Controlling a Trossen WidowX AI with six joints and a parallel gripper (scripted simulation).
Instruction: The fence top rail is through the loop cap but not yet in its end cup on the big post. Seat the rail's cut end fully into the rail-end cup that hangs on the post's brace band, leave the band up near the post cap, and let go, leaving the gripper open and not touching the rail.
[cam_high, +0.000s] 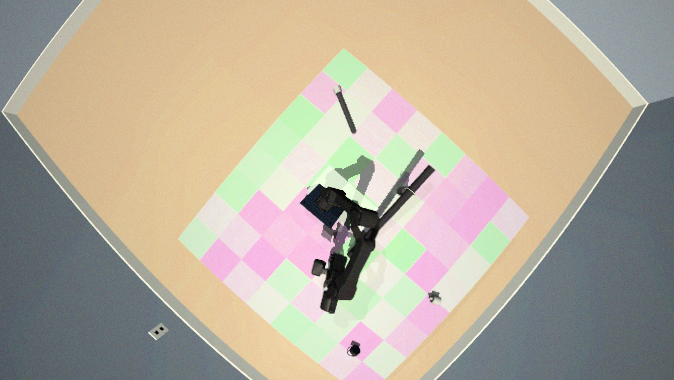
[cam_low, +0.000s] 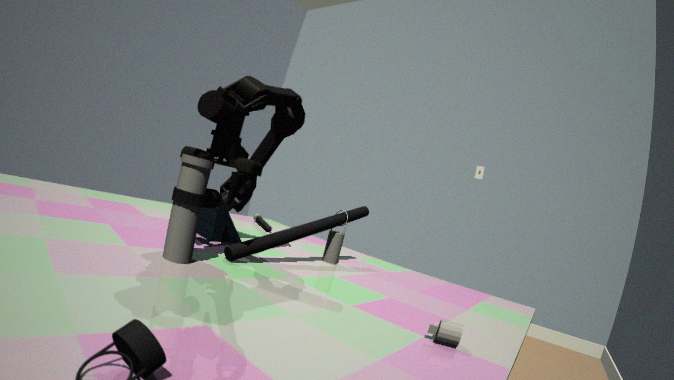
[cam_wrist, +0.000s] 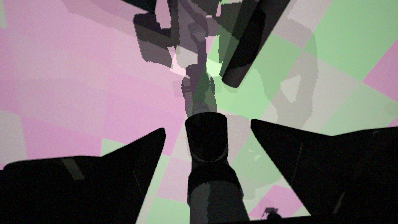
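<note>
My gripper tip is 30 mm short of the brace band and 40 mm to the left of it. From my gripper tip the other things lie so: small grey cylinder (480 mm ahead, 210 mm to the left, 100 mm below); small post (20 mm behind, 450 mm to the left, 20 mm below).
</note>
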